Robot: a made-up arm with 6 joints. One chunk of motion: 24 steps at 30 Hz.
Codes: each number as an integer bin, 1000 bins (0 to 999) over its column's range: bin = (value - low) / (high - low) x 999, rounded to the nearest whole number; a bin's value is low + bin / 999 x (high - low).
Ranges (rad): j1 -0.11..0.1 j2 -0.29..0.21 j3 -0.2..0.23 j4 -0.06..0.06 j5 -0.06..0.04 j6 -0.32..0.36
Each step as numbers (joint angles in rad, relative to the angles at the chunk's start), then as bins.
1 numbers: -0.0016 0.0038 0.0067 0.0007 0.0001 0.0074
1 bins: 516 587 480 505 600 481
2 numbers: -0.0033 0.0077 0.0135 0.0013 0.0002 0.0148
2 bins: 508 595 496 510 601 492
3 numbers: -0.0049 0.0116 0.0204 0.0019 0.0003 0.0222
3 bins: 500 603 512 515 602 503
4 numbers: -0.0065 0.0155 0.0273 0.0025 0.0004 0.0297
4 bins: 492 610 528 520 603 514
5 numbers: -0.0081 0.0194 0.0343 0.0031 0.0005 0.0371
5 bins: 485 618 544 525 604 525
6 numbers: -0.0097 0.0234 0.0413 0.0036 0.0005 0.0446
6 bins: 477 626 561 529 604 536
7 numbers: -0.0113 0.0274 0.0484 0.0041 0.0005 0.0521
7 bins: 470 634 577 534 604 547
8 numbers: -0.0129 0.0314 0.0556 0.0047 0.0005 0.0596
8 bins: 462 642 594 539 604 558
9 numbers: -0.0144 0.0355 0.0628 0.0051 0.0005 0.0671
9 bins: 455 650 611 542 604 569
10 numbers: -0.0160 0.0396 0.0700 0.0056 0.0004 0.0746
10 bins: 447 659 627 546 603 580
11 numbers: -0.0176 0.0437 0.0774 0.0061 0.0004 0.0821
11 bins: 440 667 644 550 603 591
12 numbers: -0.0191 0.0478 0.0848 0.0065 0.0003 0.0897
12 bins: 432 675 662 554 602 602
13 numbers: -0.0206 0.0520 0.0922 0.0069 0.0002 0.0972
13 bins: 425 683 679 557 601 613
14 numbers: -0.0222 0.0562 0.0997 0.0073 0.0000 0.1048
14 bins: 418 692 696 560 599 624
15 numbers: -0.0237 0.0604 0.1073 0.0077 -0.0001 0.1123
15 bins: 411 700 714 564 598 635
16 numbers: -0.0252 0.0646 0.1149 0.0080 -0.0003 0.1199
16 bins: 403 708 732 566 596 646
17 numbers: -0.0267 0.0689 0.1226 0.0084 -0.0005 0.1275
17 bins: 396 717 749 569 594 657
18 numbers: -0.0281 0.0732 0.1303 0.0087 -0.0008 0.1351
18 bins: 390 726 767 572 591 669
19 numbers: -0.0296 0.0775 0.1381 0.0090 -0.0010 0.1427
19 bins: 382 734 785 574 589 680
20 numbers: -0.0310 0.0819 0.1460 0.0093 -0.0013 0.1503
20 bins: 376 743 804 577 586 691
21 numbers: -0.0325 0.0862 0.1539 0.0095 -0.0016 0.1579
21 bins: 369 752 822 579 583 702
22 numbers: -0.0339 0.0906 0.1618 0.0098 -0.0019 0.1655
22 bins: 362 760 841 581 580 713
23 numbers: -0.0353 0.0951 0.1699 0.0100 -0.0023 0.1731
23 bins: 355 769 859 583 576 724
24 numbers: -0.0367 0.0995 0.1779 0.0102 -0.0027 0.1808
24 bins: 349 778 878 584 572 736
